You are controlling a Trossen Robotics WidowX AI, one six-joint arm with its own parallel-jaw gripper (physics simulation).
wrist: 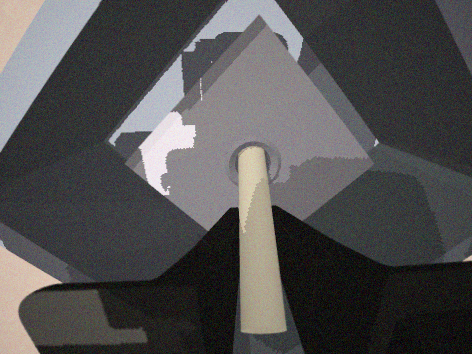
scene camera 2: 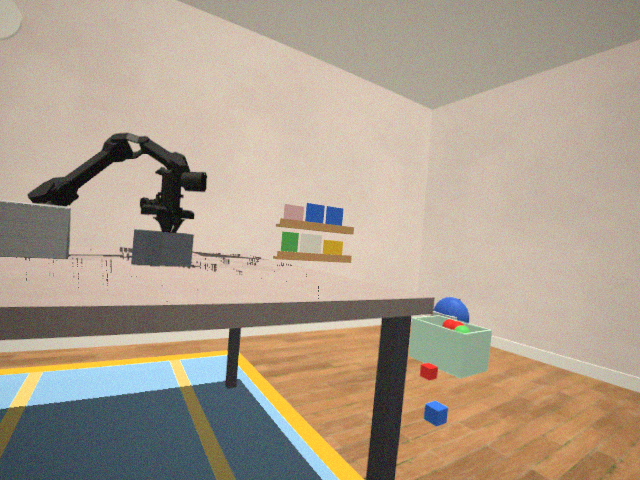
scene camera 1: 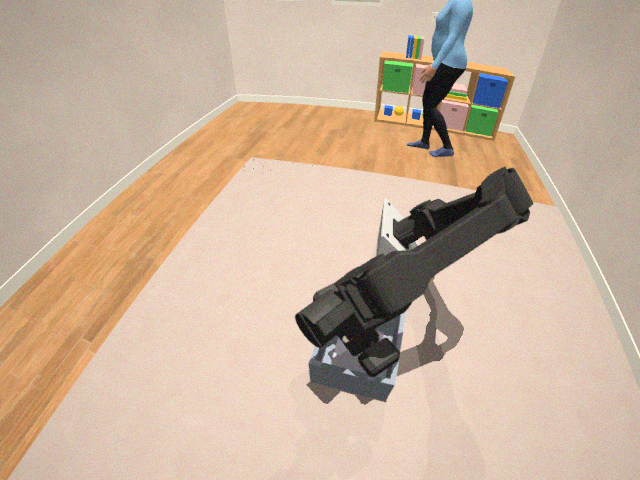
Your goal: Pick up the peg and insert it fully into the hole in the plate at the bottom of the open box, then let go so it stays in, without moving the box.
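Places are measured from the arm's base along level axes (x down, y left, z ahead), in millimetres.
Where they show: gripper, fingertip midpoint: point(wrist: 253, 215) point(scene camera 1: 350, 347); arm's base, link origin: point(scene camera 2: 42, 221) point(scene camera 1: 400, 234).
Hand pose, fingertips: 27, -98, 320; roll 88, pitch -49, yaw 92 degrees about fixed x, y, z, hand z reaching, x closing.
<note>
Things, the pixels of their top centre, and the offset from my fingertips, as dx, dy, dz.
- cream peg, top centre: point(wrist: 273, 297) -51, +5, -4
- open grey-blue box, top centre: point(wrist: 265, 201) point(scene camera 1: 360, 337) point(scene camera 2: 162, 231) -26, +17, -13
- grey plate, top centre: point(wrist: 253, 165) point(scene camera 1: 358, 345) +11, +17, -13
The cream peg point(wrist: 257, 260) stands roughly upright inside the open grey-blue box point(scene camera 1: 348, 383) point(scene camera 2: 162, 249) point(wrist: 55, 105). In the wrist view its far end meets the round hole in the grey plate point(wrist: 300, 115) at the box bottom; how deep it sits in the hole cannot be told. My gripper point(scene camera 2: 169, 230) point(wrist: 253, 215) points down into the box and is shut on the peg, with a dark finger on each side of it. In scene camera 2 the box wall hides the peg and the fingertips.
The arm's base stands on a grey block point(scene camera 2: 36, 229) behind the box, on the pale table point(scene camera 1: 206, 310) point(scene camera 2: 217, 310). The box walls surround the fingers closely. A person point(scene camera 1: 452, 46) stands by a cube shelf point(scene camera 1: 379, 87) beyond the table.
</note>
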